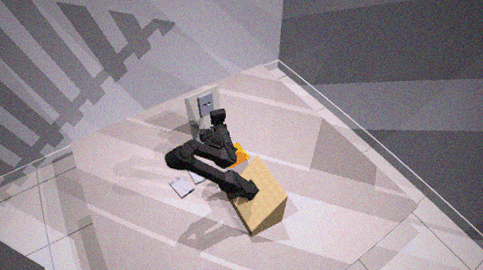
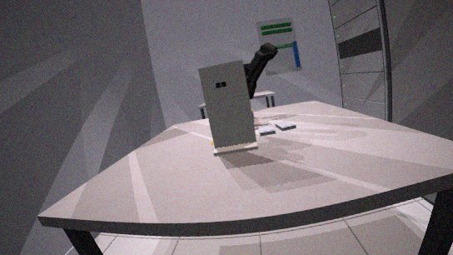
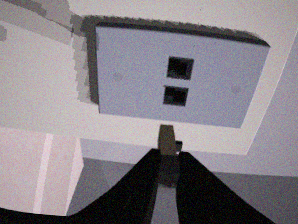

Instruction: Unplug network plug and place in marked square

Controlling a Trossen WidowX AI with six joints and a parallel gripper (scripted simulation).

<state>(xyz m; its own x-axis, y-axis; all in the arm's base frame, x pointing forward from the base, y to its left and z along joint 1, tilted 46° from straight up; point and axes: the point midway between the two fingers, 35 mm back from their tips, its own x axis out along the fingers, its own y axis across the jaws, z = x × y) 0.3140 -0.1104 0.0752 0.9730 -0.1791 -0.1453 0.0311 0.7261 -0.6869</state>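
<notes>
Now: gripper tip 25 cm above the orange marked square, 7 cm past it and 5 cm to the left of it. Round my gripper tip: grey panel: 10 cm below, 9 cm ahead, 1 cm to the left.
</notes>
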